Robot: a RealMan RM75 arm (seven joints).
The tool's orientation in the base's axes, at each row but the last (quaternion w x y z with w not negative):
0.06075, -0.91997, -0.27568, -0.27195
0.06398, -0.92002, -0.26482, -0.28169
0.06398, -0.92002, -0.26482, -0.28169
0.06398, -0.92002, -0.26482, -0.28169
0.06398, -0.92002, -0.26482, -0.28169
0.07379, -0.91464, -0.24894, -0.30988
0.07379, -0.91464, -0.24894, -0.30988
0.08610, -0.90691, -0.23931, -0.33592
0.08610, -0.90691, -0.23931, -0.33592
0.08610, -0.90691, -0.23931, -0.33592
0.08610, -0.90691, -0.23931, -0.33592
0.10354, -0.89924, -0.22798, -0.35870
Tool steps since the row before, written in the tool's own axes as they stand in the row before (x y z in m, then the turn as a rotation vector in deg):
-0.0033, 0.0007, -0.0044, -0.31, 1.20, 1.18
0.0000, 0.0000, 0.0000, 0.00, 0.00, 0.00
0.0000, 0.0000, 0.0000, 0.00, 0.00, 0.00
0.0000, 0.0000, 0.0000, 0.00, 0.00, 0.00
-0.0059, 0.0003, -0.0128, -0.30, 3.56, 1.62
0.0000, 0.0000, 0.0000, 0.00, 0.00, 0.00
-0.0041, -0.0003, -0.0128, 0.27, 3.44, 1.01
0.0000, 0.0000, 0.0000, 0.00, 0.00, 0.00
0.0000, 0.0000, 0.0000, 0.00, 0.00, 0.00
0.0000, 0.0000, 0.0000, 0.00, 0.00, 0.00
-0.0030, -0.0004, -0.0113, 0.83, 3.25, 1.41
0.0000, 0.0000, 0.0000, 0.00, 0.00, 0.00
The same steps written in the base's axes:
-0.0040, -0.0033, 0.0020, 0.98, -0.85, -1.12
0.0000, 0.0000, 0.0000, 0.00, 0.00, 0.00
0.0000, 0.0000, 0.0000, 0.00, 0.00, 0.00
0.0000, 0.0000, 0.0000, 0.00, 0.00, 0.00
-0.0102, -0.0063, 0.0074, 2.44, -2.73, -1.40
0.0000, 0.0000, 0.0000, 0.00, 0.00, 0.00
-0.0097, -0.0051, 0.0077, 2.44, -2.57, -0.58
0.0000, 0.0000, 0.0000, 0.00, 0.00, 0.00
0.0000, 0.0000, 0.0000, 0.00, 0.00, 0.00
0.0000, 0.0000, 0.0000, 0.00, 0.00, 0.00
-0.0086, -0.0044, 0.0066, 2.95, -2.07, -0.52
0.0000, 0.0000, 0.0000, 0.00, 0.00, 0.00

